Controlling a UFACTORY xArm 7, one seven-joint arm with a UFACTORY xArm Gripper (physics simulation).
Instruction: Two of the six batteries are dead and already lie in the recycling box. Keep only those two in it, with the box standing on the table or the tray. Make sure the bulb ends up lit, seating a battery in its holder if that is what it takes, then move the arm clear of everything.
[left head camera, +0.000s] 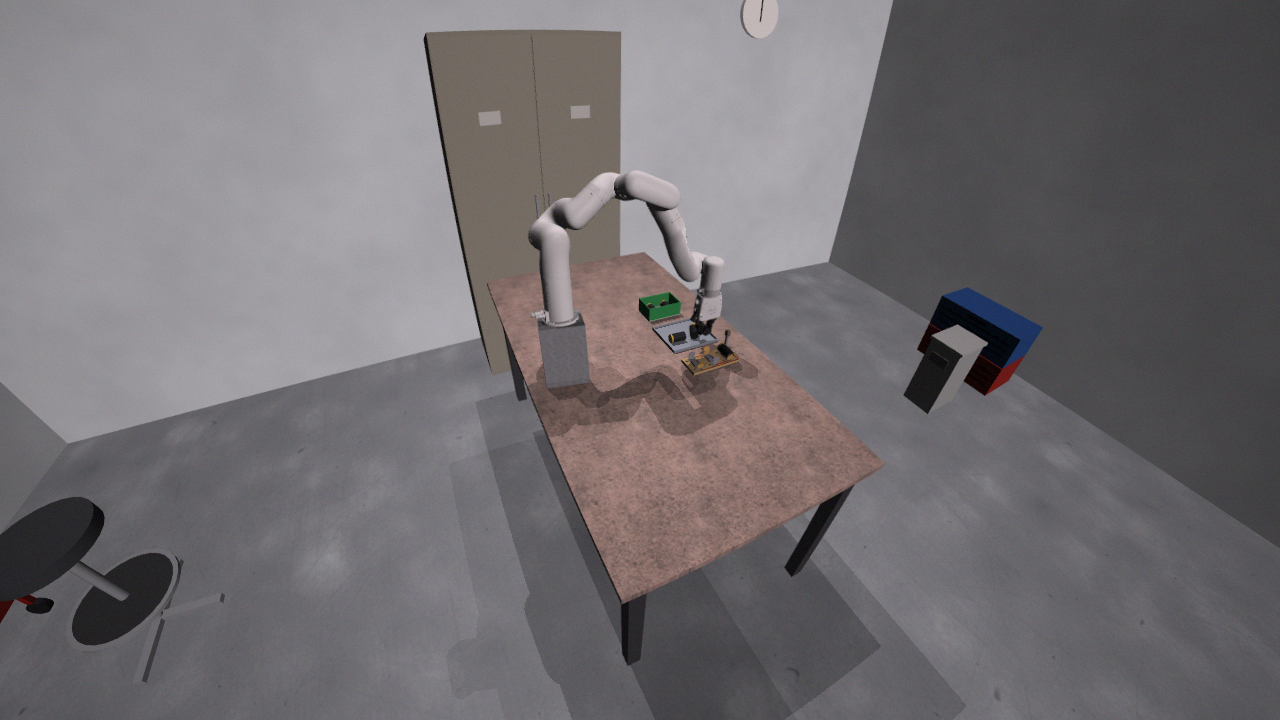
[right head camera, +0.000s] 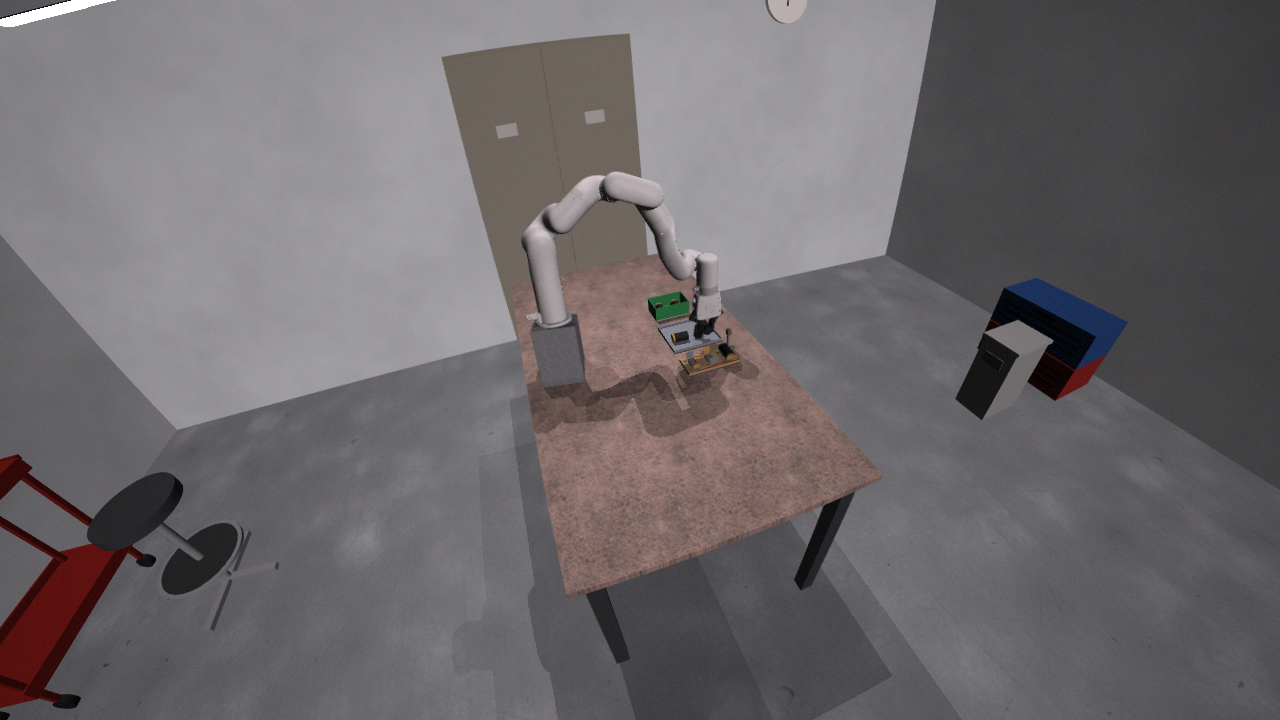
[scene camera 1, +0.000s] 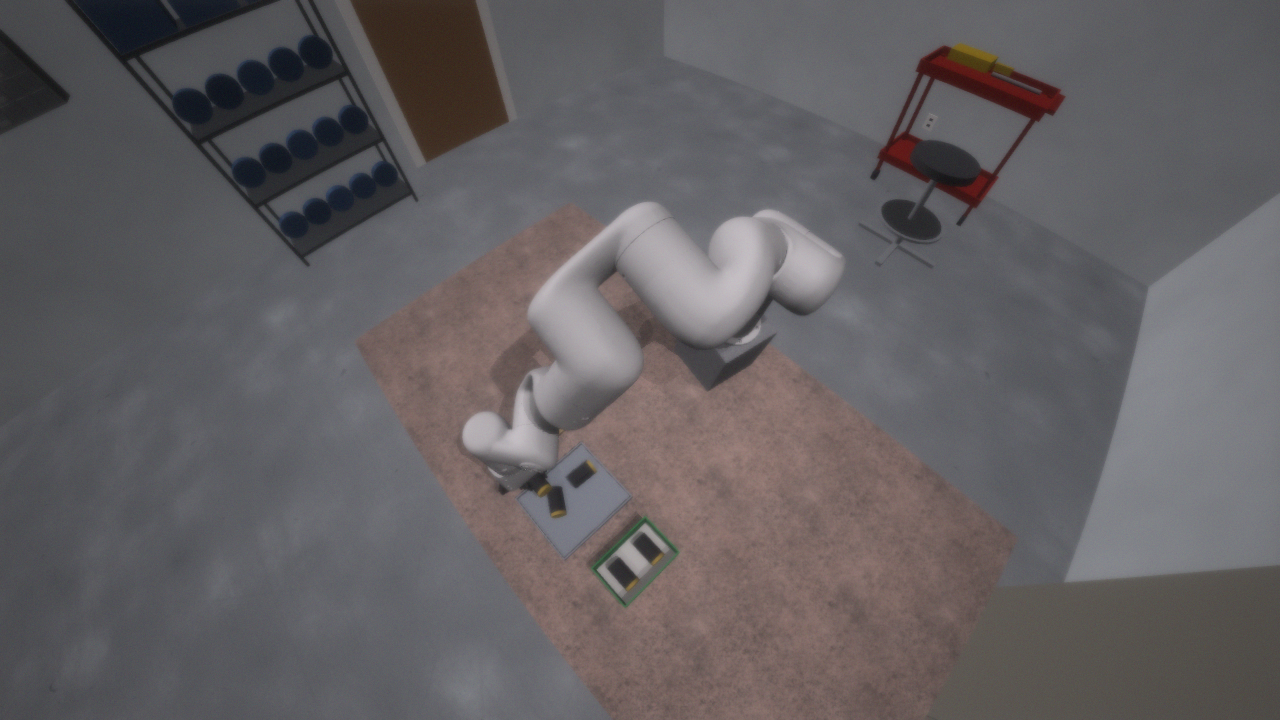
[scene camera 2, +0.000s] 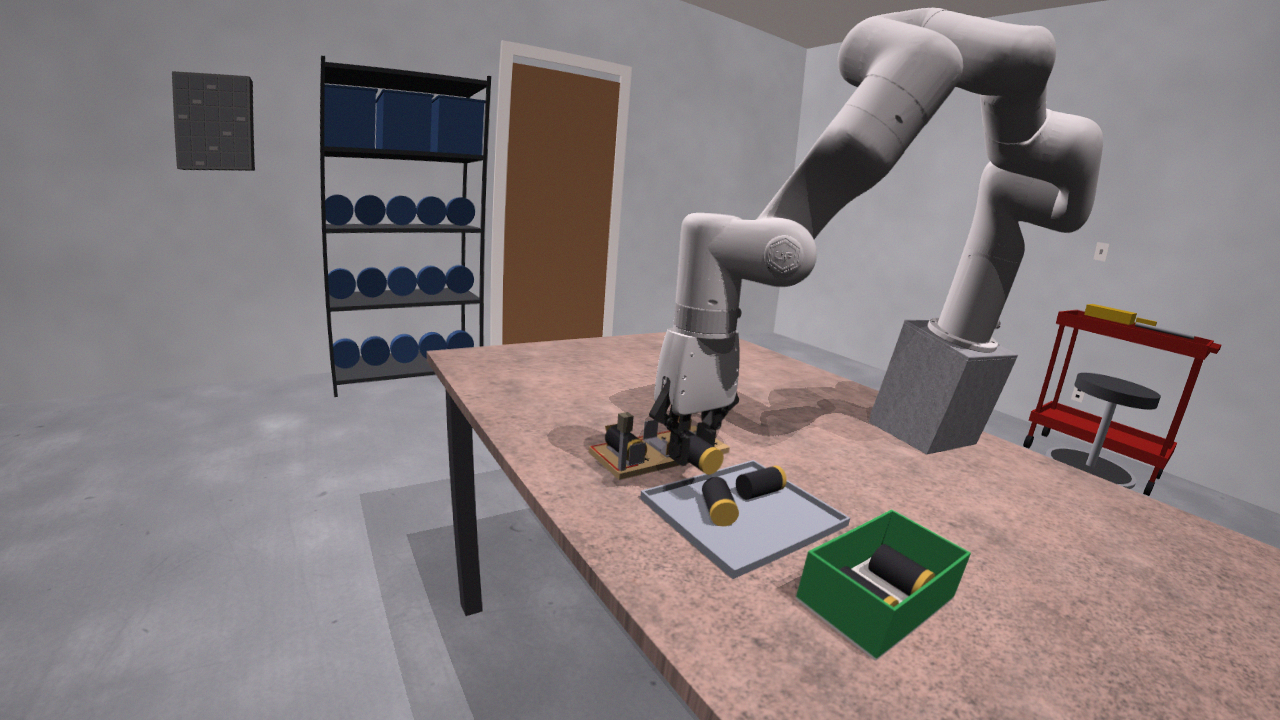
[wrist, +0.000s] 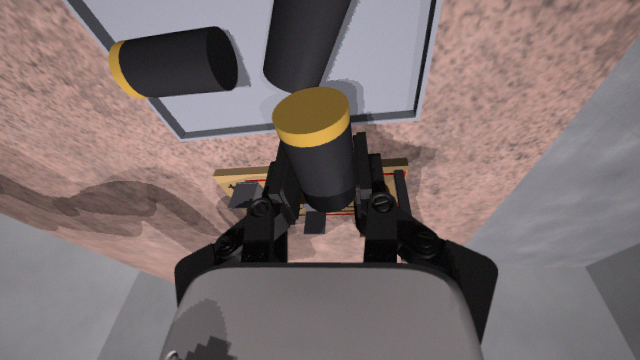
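Seen in the pictures: gripper, between the fingertips: (left head camera: 703, 332) (right head camera: 705, 331) (scene camera 1: 535, 479) (scene camera 2: 690, 457) (wrist: 326, 152); arm's base, origin of its link: (left head camera: 560, 319) (right head camera: 554, 320) (scene camera 2: 961, 337).
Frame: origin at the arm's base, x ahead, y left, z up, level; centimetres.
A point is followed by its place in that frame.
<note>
My gripper (wrist: 326, 152) {z -14.8, x 54.1, y -3.1 cm} (scene camera 2: 693, 440) {z -14.8, x 54.1, y -3.1 cm} is shut on a black battery with a yellow end (wrist: 315, 120) {z -12.5, x 54.0, y 1.1 cm} (scene camera 2: 709, 460) {z -13.1, x 54.3, y 1.1 cm}, held tilted above the wooden circuit board (wrist: 225, 176) {z -19.0, x 42.7, y -10.9 cm} (scene camera 2: 631, 471) {z -19.1, x 59.2, y -9.4 cm}. Another battery (scene camera 2: 615, 439) {z -16.4, x 59.6, y -14.2 cm} lies in a holder at the board's far end. Two batteries (scene camera 2: 718, 503) {z -16.6, x 55.3, y 5.3 cm} (scene camera 2: 759, 483) {z -17.0, x 46.8, y 2.7 cm} (scene camera 1: 556, 501) {z -16.3, x 53.1, y 3.3 cm} (scene camera 1: 581, 473) {z -16.3, x 45.2, y 1.6 cm} lie on the grey tray (scene camera 2: 778, 532) {z -19.7, x 48.9, y 9.7 cm} (scene camera 1: 572, 535) {z -19.7, x 54.6, y 10.7 cm}. Two more (scene camera 1: 621, 572) {z -16.3, x 50.7, y 23.6 cm} (scene camera 1: 647, 547) {z -16.3, x 43.5, y 23.0 cm} lie in the green recycling box (scene camera 2: 836, 608) {z -17.7, x 54.5, y 24.0 cm} (left head camera: 664, 312) {z -17.2, x 47.1, y 18.7 cm}, which stands on the table. The gripper hides part of the board; I cannot make out the bulb or whether it is lit.
A thin post (scene camera 2: 623, 440) {z -14.4, x 60.6, y -9.8 cm} rises from the board near the seated battery. The tray lies between the board and the box on the brown table (scene camera 2: 1074, 573) {z -20.0, x 20.2, y 34.0 cm} (left head camera: 707, 501) {z -20.0, x 22.3, y -68.2 cm}. The arm's grey pedestal (scene camera 2: 939, 394) {z -9.0, x 7.8, y 2.6 cm} (left head camera: 563, 353) {z -7.6, x -1.4, y -8.8 cm} stands at the opposite side of the table.
</note>
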